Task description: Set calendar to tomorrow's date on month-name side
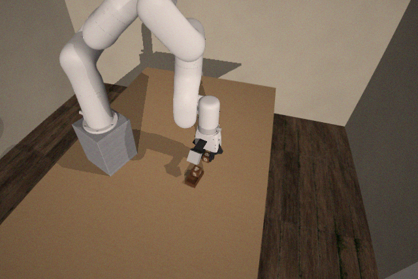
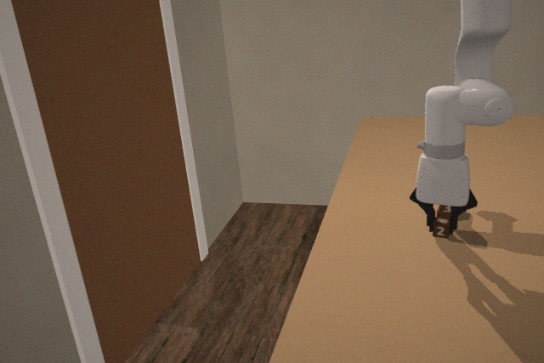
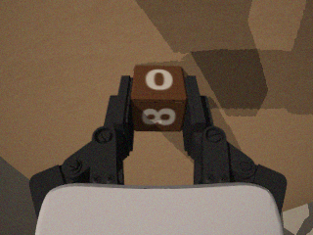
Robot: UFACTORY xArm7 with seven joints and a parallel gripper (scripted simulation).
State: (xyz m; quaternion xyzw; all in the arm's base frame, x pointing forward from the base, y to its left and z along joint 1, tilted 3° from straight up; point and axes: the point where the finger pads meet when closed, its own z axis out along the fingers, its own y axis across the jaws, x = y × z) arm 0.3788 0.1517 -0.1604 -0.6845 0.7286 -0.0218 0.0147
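The brown calendar tray lies 1 cm behind my hand, 11 cm to the right of it and 2 cm below it. Round my hand: digit cube: 1 cm below.
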